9 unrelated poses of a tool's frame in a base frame.
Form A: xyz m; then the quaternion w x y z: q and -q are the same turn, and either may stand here.
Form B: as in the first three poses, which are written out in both.
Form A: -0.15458, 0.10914, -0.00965, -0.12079, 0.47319, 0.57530, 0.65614
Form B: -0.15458, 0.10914, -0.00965, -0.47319, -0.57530, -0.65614, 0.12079
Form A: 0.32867, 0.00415, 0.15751, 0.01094, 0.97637, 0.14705, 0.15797
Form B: 0.32867, 0.00415, 0.15751, 0.97637, 0.14705, 0.15797, 0.01094
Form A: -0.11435, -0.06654, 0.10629, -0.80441, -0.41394, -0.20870, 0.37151
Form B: -0.11435, -0.06654, 0.10629, 0.41394, 0.20870, -0.37151, 0.80441
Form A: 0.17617, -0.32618, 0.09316, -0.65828, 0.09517, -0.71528, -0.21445
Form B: 0.17617, -0.32618, 0.09316, -0.09517, 0.71528, 0.21445, 0.65828
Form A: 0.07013, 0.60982, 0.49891, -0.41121, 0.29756, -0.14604, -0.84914
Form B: 0.07013, 0.60982, 0.49891, -0.29756, 0.14604, 0.84914, 0.41121
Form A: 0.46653, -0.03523, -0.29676, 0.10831, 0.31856, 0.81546, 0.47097
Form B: 0.46653, -0.03523, -0.29676, 0.31856, 0.81546, 0.47097, 0.10831
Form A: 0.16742, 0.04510, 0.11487, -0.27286, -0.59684, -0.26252, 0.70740
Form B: 0.16742, 0.04510, 0.11487, 0.59684, 0.26252, -0.70740, 0.27286
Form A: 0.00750, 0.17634, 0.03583, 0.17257, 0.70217, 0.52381, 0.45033
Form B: 0.00750, 0.17634, 0.03583, 0.70217, 0.52381, 0.45033, 0.17257
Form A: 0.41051, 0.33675, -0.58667, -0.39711, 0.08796, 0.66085, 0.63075
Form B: 0.41051, 0.33675, -0.58667, -0.08796, -0.66085, -0.63075, 0.39711
